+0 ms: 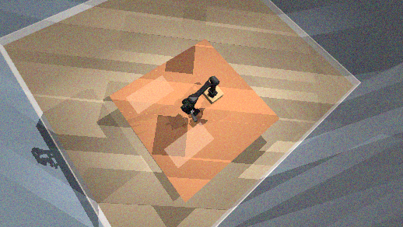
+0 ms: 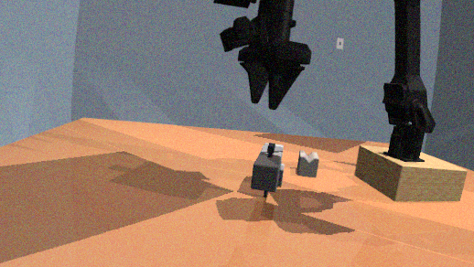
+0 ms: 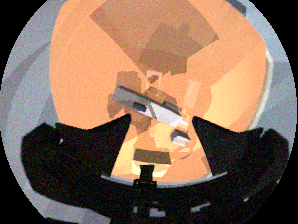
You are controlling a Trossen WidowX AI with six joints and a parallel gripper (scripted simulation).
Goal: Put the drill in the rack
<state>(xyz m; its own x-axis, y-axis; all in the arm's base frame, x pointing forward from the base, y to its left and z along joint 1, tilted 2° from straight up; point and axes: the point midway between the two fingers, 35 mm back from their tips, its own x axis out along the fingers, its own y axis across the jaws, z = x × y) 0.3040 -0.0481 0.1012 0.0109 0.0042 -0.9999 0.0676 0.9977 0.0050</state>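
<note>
The tan drill is 90 mm below my gripper tip, 40 mm behind it and 30 mm to the right of it. Round my gripper tip: grey notched rack: 160 mm behind, 120 mm below, 90 mm to the right; then dark blue key: 90 mm below, 40 mm to the left, 10 mm behind.
</note>
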